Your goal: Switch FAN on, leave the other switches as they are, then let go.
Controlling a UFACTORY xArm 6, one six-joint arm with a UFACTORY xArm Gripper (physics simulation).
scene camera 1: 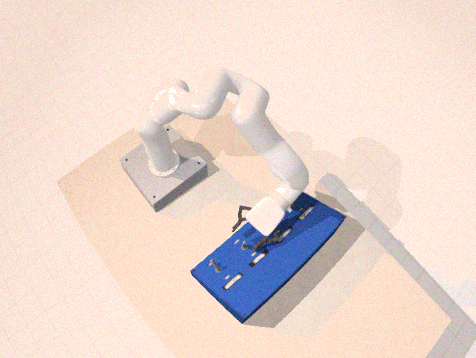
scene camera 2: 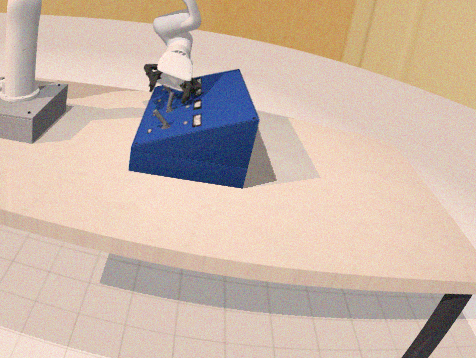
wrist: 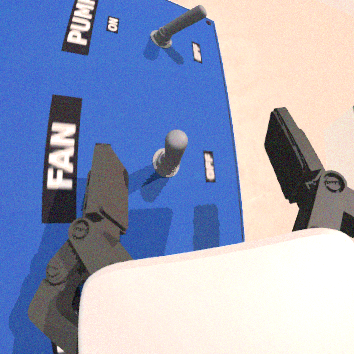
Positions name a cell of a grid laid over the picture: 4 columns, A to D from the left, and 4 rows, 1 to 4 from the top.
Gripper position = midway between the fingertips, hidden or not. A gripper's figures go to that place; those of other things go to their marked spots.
Labels:
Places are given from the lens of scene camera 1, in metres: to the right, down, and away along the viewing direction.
gripper (scene camera 1: C3): 0.01, 0.20, 1.19
blue switch panel (scene camera 1: C4): 0.03, 0.32, 1.13

